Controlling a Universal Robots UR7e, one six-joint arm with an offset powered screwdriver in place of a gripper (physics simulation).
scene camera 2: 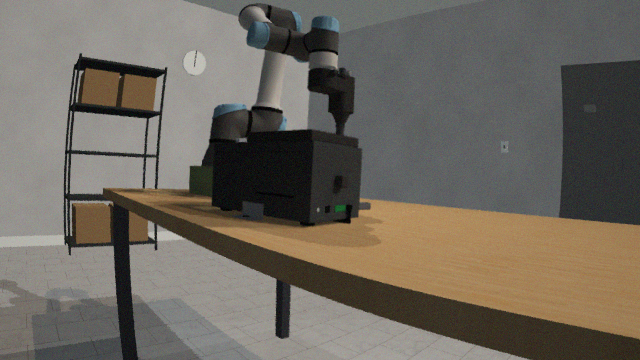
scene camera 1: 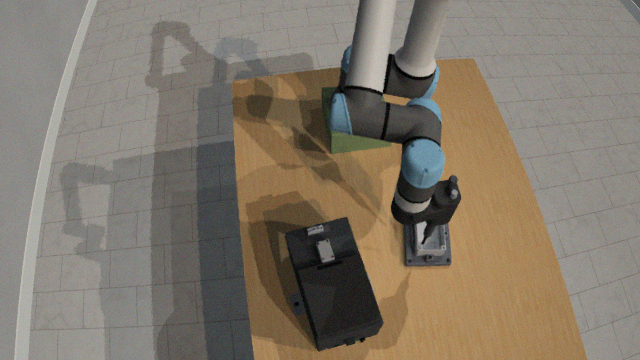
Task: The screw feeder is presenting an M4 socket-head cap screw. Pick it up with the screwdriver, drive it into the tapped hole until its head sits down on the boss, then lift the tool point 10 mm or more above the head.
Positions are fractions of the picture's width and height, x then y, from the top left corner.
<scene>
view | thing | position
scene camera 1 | black screw feeder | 0.47, 0.70
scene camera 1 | dark base plate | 0.64, 0.70
</scene>
